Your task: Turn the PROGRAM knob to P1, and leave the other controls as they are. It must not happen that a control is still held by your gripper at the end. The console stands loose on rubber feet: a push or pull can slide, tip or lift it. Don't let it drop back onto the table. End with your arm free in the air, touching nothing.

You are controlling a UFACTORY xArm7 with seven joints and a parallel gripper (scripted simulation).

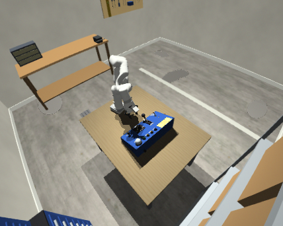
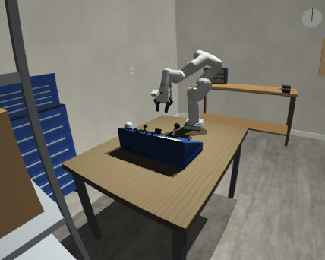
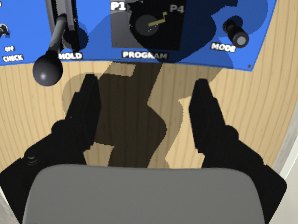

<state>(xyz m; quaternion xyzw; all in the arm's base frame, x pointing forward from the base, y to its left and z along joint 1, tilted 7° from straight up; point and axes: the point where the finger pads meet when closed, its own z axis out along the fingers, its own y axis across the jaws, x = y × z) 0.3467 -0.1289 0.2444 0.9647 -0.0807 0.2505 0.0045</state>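
The blue console lies 100 mm ahead of my hand, 50 mm to the left of it and 160 mm below it. Round my hand: black ball-handled lever 50 mm ahead, 110 mm to the left, 120 mm below; then mode knob 40 mm ahead, 130 mm to the right, 130 mm below; then toggle 90 mm ahead, 230 mm to the left, 140 mm below.
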